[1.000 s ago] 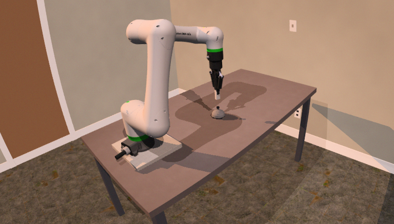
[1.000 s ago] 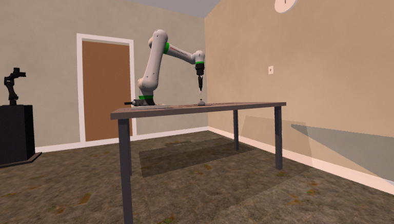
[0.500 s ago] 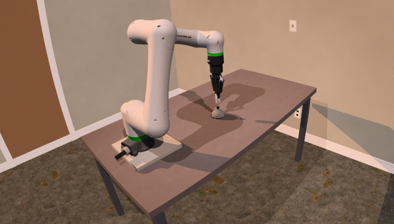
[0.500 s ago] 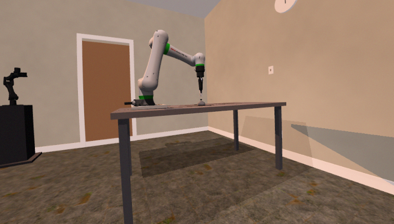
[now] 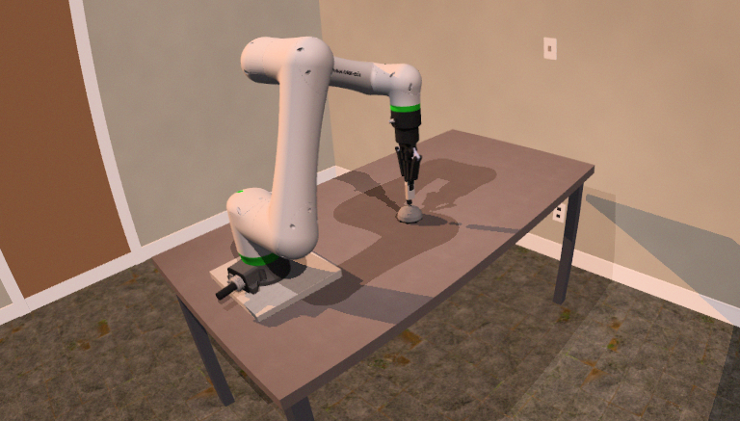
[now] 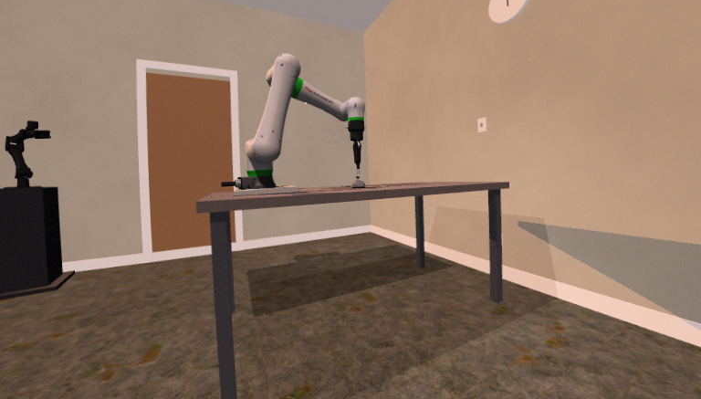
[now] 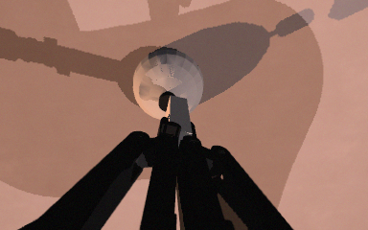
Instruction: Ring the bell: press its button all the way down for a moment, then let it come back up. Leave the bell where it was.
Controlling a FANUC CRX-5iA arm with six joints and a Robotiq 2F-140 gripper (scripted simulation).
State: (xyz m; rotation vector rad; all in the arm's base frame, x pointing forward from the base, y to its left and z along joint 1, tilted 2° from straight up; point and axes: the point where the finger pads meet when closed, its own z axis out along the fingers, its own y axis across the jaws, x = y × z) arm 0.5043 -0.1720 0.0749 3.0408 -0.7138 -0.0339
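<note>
Right now the bell button is 5 cm below my hand and 1 cm to the left of it. The rest, counted from my hand: grey dome bell (7 cm below, 1 cm to the left).
</note>
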